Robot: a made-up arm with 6 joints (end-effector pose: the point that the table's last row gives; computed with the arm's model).
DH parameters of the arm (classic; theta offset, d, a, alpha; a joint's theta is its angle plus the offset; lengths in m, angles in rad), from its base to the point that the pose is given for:
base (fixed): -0.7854 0 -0.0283 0
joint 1: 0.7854 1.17 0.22 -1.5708
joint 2: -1.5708 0 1.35 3.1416
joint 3: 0 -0.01 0.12 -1.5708
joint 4: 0 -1.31 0.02 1.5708
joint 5: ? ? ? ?
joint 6: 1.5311 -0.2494 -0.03 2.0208
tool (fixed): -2.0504 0.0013 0 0
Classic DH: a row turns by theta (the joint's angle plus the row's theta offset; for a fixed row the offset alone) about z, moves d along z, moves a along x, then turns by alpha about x.
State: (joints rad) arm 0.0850 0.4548 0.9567 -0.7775 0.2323 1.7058
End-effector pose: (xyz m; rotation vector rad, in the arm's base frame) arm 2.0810 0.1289 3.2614 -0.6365 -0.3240 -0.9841
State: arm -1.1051 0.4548 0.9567 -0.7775 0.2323 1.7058
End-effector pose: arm 0.8618 -1.8901 3.2614 -0.8343 0.1042 -2.1122
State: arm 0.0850 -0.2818 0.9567 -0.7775 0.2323 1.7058
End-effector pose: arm 0.1948 -0.0318 3.9840 -0.1946 -0.9334 -1.2006
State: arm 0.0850 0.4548 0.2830 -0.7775 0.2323 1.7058
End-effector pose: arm 2.3465 0.1515 2.2649 -0.9754 0.2424 -0.7112
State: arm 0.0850 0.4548 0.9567 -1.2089 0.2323 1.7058
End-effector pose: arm 2.0988 0.1252 3.2298 -0.2690 -0.1650 -0.8064
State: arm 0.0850 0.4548 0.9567 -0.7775 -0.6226 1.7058
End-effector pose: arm 2.1031 0.2739 3.1150 -1.0477 -0.1237 -0.2140
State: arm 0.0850 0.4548 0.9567 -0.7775 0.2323 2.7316
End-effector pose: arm 2.0801 0.1578 3.2671 -1.5795 -0.4478 -1.4143
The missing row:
joint 5: 0 0.04 -0.03 -1.5708
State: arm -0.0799 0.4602 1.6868 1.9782 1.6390 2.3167
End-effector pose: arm 1.2265 0.1867 3.6146 0.4302 1.2863 0.6983
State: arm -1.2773 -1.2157 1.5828 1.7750 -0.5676 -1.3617
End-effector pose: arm -0.8831 2.3862 1.9532 -0.2130 -2.7006 -1.1238
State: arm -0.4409 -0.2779 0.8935 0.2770 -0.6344 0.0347
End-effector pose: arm 0.3328 -0.2557 3.8422 -0.1190 -0.0941 -1.1668
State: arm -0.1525 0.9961 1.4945 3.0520 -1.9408 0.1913
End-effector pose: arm 2.2100 -0.2611 2.7656 0.3753 -0.2034 2.4511
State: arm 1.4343 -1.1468 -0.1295 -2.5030 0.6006 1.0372
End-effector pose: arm -0.0050 -0.1622 2.9964 1.2294 1.1400 1.2318
